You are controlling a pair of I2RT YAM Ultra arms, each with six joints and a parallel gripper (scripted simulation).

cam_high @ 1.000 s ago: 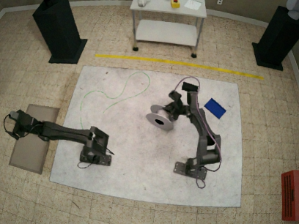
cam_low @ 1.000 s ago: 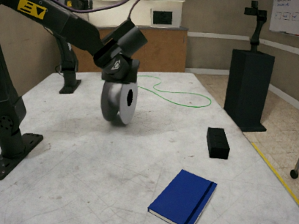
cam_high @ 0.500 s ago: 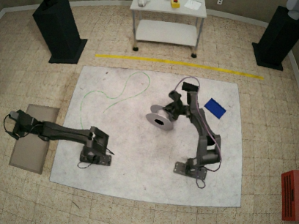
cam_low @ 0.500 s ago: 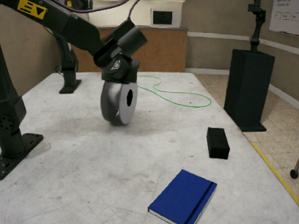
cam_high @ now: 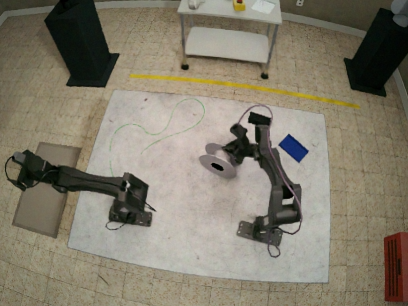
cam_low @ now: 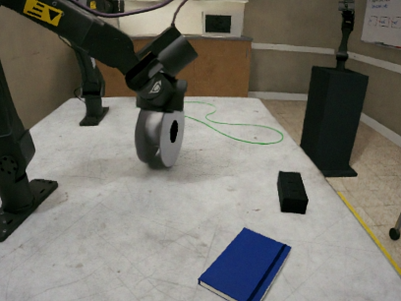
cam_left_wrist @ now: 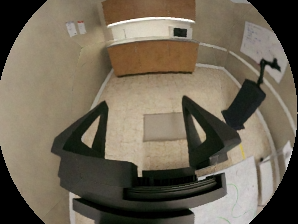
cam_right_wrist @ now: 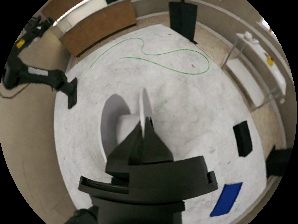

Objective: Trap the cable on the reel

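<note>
Now: right hand 3 cm past the grey reel, 1 cm to the right of it and 7 cm above it. Also, from my right hand: black block: 25 cm ahead, 16 cm to the right, 14 cm below; blue notebook: 12 cm ahead, 35 cm to the right, 15 cm below.
</note>
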